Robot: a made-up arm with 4 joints.
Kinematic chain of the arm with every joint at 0, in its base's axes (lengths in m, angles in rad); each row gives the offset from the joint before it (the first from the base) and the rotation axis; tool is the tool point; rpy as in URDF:
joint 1: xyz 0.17 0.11 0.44 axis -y
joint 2: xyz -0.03 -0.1 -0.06 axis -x
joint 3: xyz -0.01 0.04 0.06 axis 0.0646 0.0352 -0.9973
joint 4: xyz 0.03 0.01 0 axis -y
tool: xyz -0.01 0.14 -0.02 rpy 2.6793 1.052 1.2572
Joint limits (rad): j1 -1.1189..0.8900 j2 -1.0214..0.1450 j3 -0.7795..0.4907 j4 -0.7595..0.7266
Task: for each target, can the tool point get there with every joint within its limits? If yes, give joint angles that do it. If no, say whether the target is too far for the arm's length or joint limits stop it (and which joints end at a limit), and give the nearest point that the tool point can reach.
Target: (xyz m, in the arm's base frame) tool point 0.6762 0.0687 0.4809
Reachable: no: too far | nearest point 0.2881 0.0530 0.4644 | short by 0.389 m
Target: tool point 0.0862 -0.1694 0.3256
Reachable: no: joint limits stop it (at a limit: joint 1, joint 2, joint 3, joint 4) | nearest point 0.0104 0.0521 0.3913 | short by 0.243 m
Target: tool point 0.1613 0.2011 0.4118
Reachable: yes | joints 0.5033 0.0405 0.0459 -0.4767
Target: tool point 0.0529 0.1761 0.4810
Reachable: yes | joints -0.5404 0.0111 -0.6753 -0.3006
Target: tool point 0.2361 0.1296 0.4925
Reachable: yes | joints -0.6937 -0.6613 0.1887 0.4565
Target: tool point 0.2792 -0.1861 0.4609
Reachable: no: joint limits stop it (at a limit: joint 2, joint 3, joint 4) | nearest point 0.2871 0.0501 0.4624 | short by 0.236 m
